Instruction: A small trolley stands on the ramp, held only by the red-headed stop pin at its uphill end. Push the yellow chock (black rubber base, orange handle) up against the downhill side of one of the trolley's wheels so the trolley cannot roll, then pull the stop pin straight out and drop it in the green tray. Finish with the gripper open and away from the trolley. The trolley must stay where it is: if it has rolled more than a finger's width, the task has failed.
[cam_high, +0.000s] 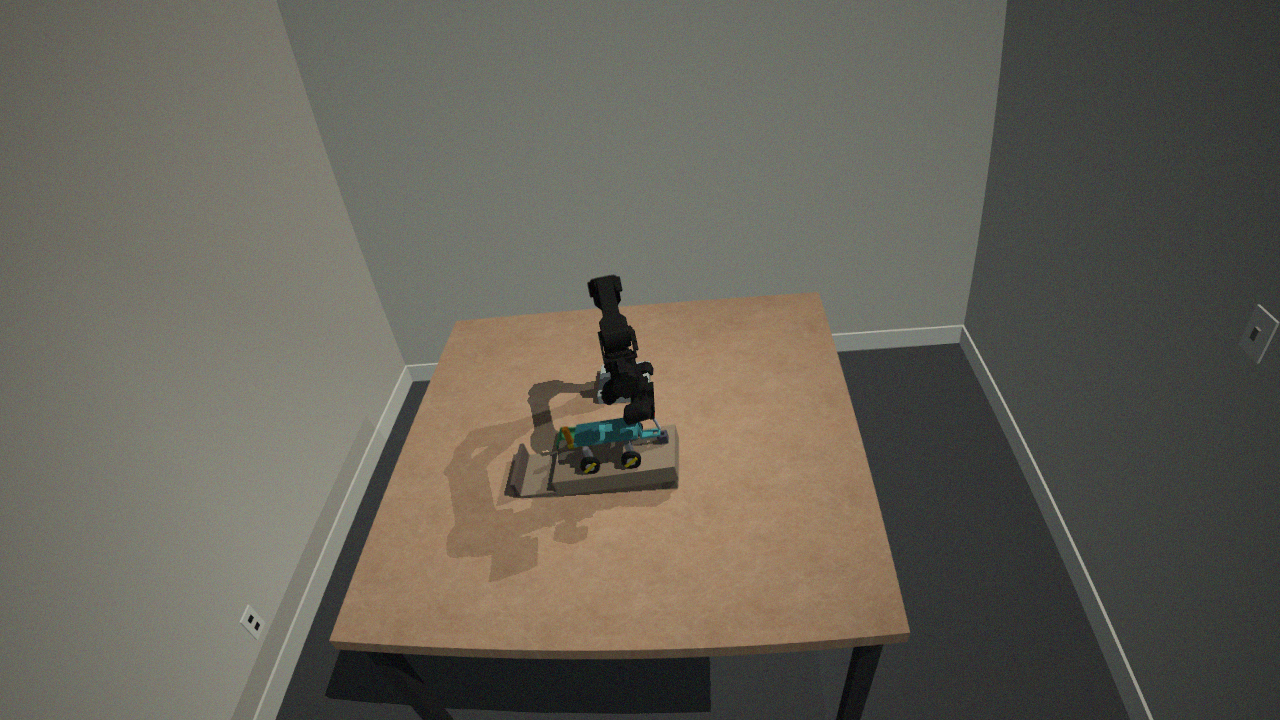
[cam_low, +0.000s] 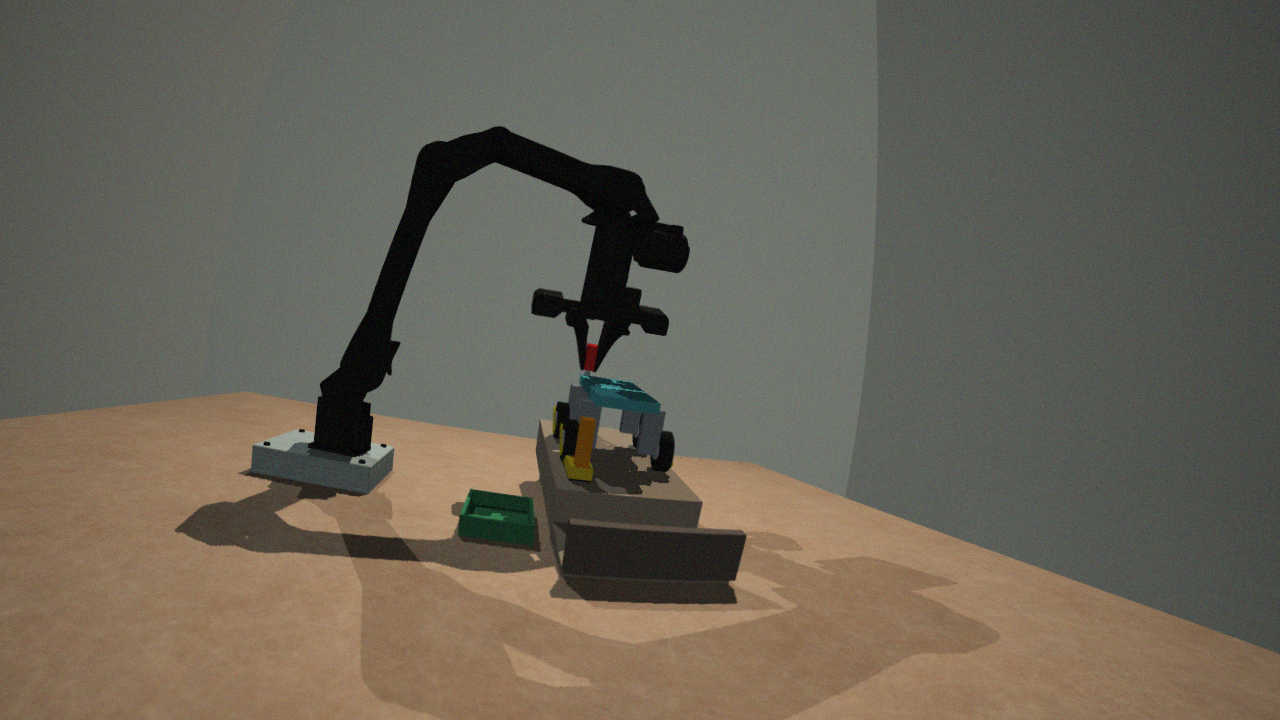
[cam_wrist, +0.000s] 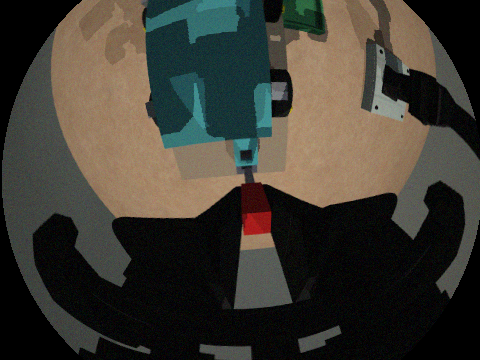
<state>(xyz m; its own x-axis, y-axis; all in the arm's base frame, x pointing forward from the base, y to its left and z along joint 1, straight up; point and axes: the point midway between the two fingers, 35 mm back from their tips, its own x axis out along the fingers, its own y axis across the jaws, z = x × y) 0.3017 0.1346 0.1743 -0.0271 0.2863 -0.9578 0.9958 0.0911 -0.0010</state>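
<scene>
Now: gripper tip 90 mm past the green tray, 230 mm to the left of it and 180 mm above it. From my gripper tip the other things lie so: teal trolley 30 mm ahead, 110 mm to the right, 60 mm below; red-headed stop pin right at my gripper tip; brown ramp 30 mm ahead, 100 mm to the right, 120 mm below.
</scene>
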